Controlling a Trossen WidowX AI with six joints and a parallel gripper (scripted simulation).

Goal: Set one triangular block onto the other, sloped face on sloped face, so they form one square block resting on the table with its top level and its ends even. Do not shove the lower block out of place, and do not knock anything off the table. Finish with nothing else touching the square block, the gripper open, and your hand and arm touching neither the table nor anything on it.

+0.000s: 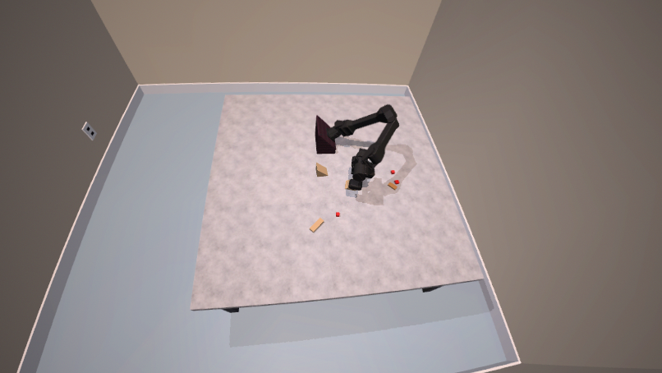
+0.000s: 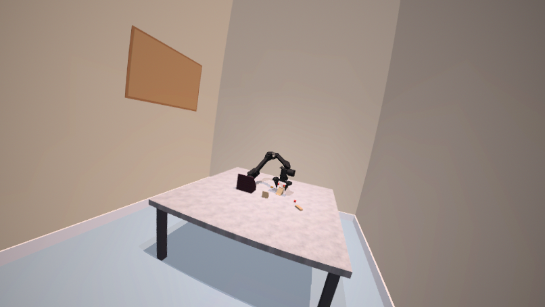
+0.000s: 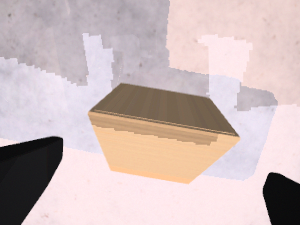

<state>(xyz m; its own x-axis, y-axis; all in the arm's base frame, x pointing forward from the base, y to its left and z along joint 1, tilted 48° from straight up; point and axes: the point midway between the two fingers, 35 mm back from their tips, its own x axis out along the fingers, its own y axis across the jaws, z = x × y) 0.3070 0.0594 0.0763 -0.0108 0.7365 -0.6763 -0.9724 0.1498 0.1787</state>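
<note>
Right now the tan triangular block is 1 cm to the left of my gripper tip and 3 cm below it.
</note>
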